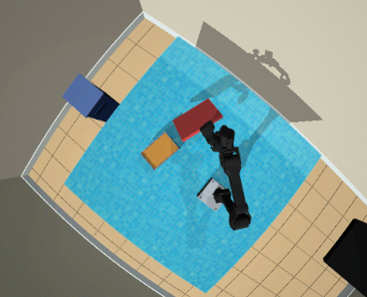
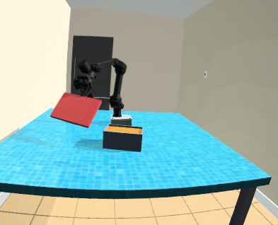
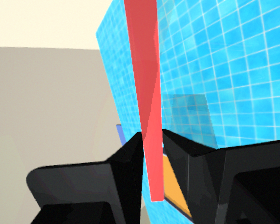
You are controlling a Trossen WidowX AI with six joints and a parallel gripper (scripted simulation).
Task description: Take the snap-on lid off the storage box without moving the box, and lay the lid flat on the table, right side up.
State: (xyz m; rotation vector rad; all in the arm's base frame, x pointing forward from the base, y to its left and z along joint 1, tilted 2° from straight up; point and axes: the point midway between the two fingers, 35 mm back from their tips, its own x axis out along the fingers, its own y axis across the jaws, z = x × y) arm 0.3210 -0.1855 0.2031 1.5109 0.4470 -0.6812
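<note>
Right now the red lid is 6 cm ahead of my gripper tip, 2 cm to the right of it and 5 cm below it. Also, from my gripper tip: storage box (9 cm ahead, 24 cm to the left, 18 cm below).
</note>
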